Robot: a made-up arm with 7 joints.
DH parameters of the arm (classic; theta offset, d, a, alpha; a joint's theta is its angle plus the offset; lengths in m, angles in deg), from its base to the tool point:
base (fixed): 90 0.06 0.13 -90
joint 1: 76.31 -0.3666 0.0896 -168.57
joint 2: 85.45 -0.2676 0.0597 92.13
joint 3: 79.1 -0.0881 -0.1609 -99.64
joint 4: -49.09 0 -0.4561 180
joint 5: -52.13 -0.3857 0.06 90
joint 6: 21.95 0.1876 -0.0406 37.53
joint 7: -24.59 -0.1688 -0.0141 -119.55
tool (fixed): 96.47 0.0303 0 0
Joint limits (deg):
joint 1: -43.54..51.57
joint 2: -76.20..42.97
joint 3: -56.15..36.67
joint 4: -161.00..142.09
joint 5: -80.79..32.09
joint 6: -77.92..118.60
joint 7: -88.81..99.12
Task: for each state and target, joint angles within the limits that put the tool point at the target. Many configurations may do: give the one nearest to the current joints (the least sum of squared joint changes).
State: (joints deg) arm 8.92 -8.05 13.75 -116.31 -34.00 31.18 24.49
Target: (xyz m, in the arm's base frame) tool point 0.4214 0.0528 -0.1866
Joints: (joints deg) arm -27.03 7.23 4.02 -153.42 -34.92 1.93 19.75
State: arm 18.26 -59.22 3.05 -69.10 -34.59 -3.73 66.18
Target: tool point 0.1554 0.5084 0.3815
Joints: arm 41.30 -29.98 36.67 -82.47 -59.03 -1.63 72.80
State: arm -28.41 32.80 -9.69 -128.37 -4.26 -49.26 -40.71
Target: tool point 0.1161 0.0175 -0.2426
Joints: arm -14.51 19.10 36.67 -138.16 6.32 -63.06 -44.73
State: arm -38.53 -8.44 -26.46 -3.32 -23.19 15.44 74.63
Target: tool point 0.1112 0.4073 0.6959
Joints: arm -5.37 -57.46 -27.01 -28.03 -15.00 18.36 72.61
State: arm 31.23 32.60 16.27 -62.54 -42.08 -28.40 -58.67
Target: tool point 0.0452 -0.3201 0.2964
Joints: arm 5.24 42.97 21.64 -58.85 -41.54 -26.78 -60.01
